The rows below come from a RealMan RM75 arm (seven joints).
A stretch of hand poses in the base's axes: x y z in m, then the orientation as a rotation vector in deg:
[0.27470, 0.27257, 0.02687, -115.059, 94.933, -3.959]
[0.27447, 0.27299, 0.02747, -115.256, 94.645, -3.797]
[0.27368, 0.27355, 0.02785, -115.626, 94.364, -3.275]
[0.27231, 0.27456, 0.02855, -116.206, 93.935, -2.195]
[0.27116, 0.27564, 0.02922, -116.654, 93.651, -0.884]
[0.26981, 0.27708, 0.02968, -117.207, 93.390, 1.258]
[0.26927, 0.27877, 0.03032, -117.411, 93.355, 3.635]
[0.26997, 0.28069, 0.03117, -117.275, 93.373, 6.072]
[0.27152, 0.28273, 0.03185, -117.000, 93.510, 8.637]
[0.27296, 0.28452, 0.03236, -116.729, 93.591, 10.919]
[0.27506, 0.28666, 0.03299, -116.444, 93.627, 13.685]
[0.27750, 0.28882, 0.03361, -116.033, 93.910, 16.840]
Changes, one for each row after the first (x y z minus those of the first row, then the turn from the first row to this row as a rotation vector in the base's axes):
[-0.00023, 0.00042, 0.00060, 0.051, 0.018, 0.281]
[-0.00102, 0.00098, 0.00098, 0.151, 0.306, 0.704]
[-0.00239, 0.00199, 0.00168, 0.420, 0.909, 1.411]
[-0.00354, 0.00307, 0.00235, 0.823, 1.662, 2.023]
[-0.00489, 0.00451, 0.00281, 1.510, 2.935, 2.829]
[-0.00543, 0.00620, 0.00345, 2.435, 4.325, 3.401]
[-0.00473, 0.00812, 0.00430, 3.577, 5.657, 3.808]
[-0.00318, 0.01016, 0.00498, 4.799, 7.088, 4.113]
[-0.00174, 0.01195, 0.00549, 5.898, 8.349, 4.395]
[0.00036, 0.01409, 0.00612, 7.195, 9.890, 4.791]
[0.00280, 0.01625, 0.00674, 8.600, 11.765, 5.064]

